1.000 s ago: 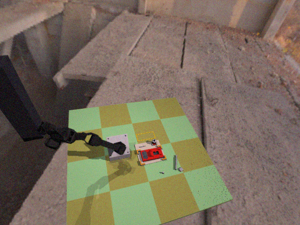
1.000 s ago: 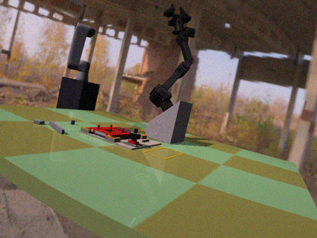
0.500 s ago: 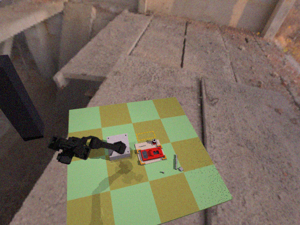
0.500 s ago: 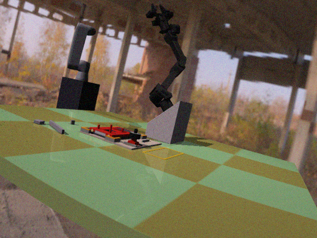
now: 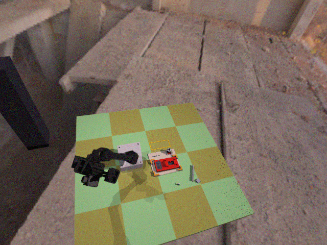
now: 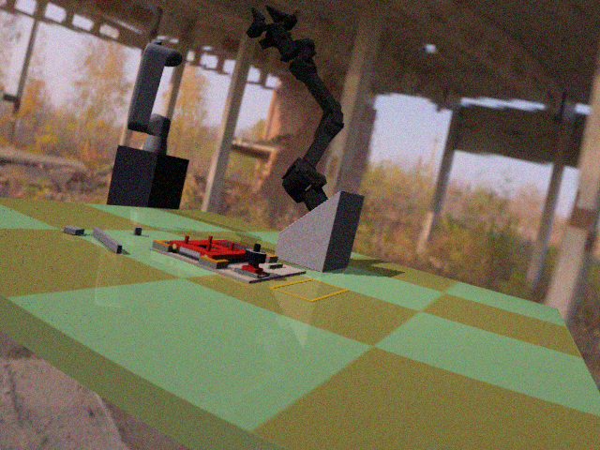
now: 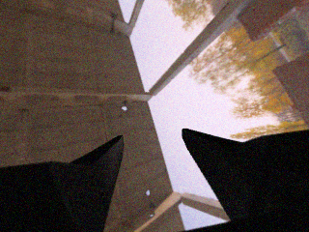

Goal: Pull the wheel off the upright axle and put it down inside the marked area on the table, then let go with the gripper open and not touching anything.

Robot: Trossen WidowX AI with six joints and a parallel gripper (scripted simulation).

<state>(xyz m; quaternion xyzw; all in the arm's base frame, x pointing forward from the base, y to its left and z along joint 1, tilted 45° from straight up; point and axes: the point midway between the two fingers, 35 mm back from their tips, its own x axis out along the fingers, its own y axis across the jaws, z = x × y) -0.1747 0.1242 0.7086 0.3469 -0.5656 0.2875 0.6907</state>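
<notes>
The wheel is 560 mm ahead of my gripper tip, 450 mm to the left of it and 690 mm below it. Round my gripper tip: grey bar 680 mm ahead, 190 mm to the left, 720 mm below; pale base plate 490 mm ahead, 350 mm to the left, 720 mm below.
</notes>
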